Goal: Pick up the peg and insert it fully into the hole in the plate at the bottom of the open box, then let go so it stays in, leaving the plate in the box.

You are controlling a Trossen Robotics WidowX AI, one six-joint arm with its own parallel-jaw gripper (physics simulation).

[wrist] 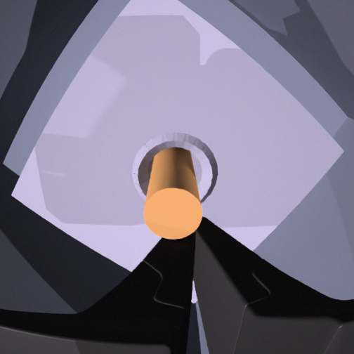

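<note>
The orange peg (173, 213) stands in the ringed hole (212, 172) of the pale lilac plate (265, 150), with a length of its shaft above the plate and its round end toward the camera. How deep its lower end sits is hidden. The plate lies at the bottom of the open box (310, 220). My gripper (190, 229) is shut with nothing between its black fingers. Its tips are right beside the peg's upper end and partly hidden behind it; whether they touch the peg I cannot tell.
The box's grey-blue and dark walls rise around the plate on all sides. The gripper is inside the box, with its fingers in front of the near corner. Shadows fall across the plate.
</note>
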